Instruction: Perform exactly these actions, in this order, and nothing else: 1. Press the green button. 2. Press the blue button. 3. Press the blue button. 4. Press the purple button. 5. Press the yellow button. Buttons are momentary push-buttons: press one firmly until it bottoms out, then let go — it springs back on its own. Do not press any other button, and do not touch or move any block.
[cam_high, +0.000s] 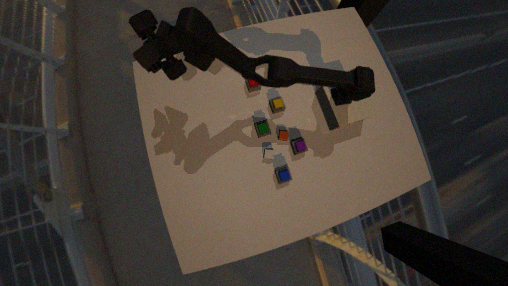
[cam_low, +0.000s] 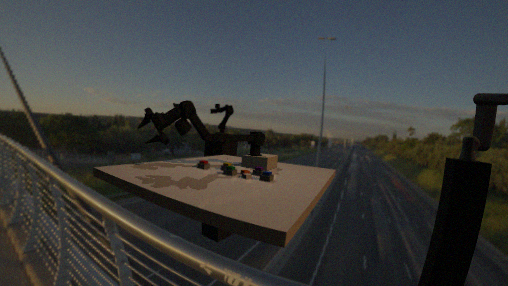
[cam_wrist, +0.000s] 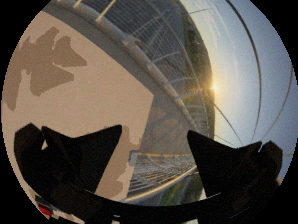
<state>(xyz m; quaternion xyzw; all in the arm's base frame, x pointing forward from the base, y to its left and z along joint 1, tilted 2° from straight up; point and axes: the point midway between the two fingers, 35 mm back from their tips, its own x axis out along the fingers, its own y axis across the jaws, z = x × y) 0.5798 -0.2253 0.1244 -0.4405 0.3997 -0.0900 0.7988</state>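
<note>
My gripper tip is now 310 mm past the green button, 300 mm to the right of it and 120 mm above it. From my gripper tip the other things lie so: yellow button (380 mm behind, 220 mm to the left, 120 mm below); then red button (310 mm behind, 120 mm to the left, 120 mm below); then orange block (380 mm behind, 340 mm to the left, 150 mm below).
</note>
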